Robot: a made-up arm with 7 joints. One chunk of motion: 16 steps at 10 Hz.
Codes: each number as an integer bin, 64 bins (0 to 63) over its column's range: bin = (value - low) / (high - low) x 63, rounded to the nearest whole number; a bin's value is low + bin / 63 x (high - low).
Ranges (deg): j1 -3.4..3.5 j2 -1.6..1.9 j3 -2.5..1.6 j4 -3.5..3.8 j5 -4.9..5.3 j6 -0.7..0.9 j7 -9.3..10
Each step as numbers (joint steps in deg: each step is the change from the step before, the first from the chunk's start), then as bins.
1 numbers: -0.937 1.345 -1.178 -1.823 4.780 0.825 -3.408
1 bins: 22 53 20 14 60 60 19
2 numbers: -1.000 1.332 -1.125 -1.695 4.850 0.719 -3.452
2 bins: 22 53 21 16 60 56 19
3 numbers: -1.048 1.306 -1.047 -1.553 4.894 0.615 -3.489
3 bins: 21 52 22 17 60 52 19
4 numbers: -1.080 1.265 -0.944 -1.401 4.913 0.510 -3.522
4 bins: 21 52 24 18 61 48 19
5 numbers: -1.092 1.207 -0.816 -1.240 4.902 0.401 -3.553
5 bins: 21 51 26 20 61 43 19
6 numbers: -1.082 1.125 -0.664 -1.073 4.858 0.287 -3.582
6 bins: 21 49 28 21 60 39 19
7 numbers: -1.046 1.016 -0.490 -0.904 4.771 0.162 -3.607
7 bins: 21 47 31 22 60 34 19
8 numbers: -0.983 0.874 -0.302 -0.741 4.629 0.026 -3.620
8 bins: 22 45 34 24 59 29 19
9 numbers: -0.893 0.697 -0.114 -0.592 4.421 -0.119 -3.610
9 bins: 23 41 37 25 58 23 19
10 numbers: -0.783 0.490 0.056 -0.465 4.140 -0.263 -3.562
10 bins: 24 38 39 26 56 17 19
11 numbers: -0.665 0.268 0.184 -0.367 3.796 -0.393 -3.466
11 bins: 25 34 41 27 54 12 19
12 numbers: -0.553 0.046 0.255 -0.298 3.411 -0.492 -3.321
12 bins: 26 30 42 28 51 8 20
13 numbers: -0.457 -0.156 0.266 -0.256 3.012 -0.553 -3.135
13 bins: 27 26 43 28 49 6 20
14 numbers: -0.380 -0.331 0.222 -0.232 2.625 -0.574 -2.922
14 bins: 28 23 42 28 46 5 21
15 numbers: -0.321 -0.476 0.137 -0.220 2.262 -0.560 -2.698
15 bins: 28 20 41 28 44 6 22
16 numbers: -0.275 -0.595 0.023 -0.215 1.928 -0.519 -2.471
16 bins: 29 18 39 28 42 7 22
